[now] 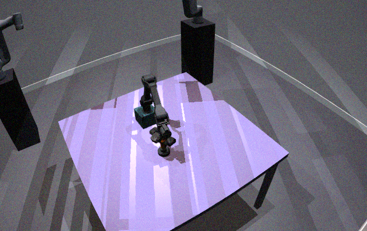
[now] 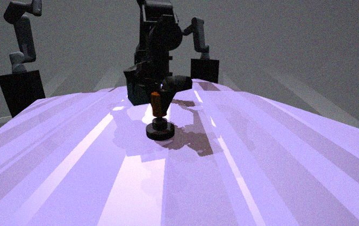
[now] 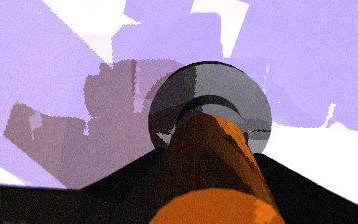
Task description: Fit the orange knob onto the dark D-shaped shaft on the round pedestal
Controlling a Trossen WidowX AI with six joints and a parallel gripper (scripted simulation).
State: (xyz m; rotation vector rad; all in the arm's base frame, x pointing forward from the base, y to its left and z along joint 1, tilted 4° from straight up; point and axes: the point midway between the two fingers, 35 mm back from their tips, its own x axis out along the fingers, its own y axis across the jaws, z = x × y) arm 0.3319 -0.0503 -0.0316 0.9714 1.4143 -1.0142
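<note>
The orange knob lies 20 mm above my gripper tip. The rest, counted from my gripper tip: dark round pedestal: 40 mm below.
</note>
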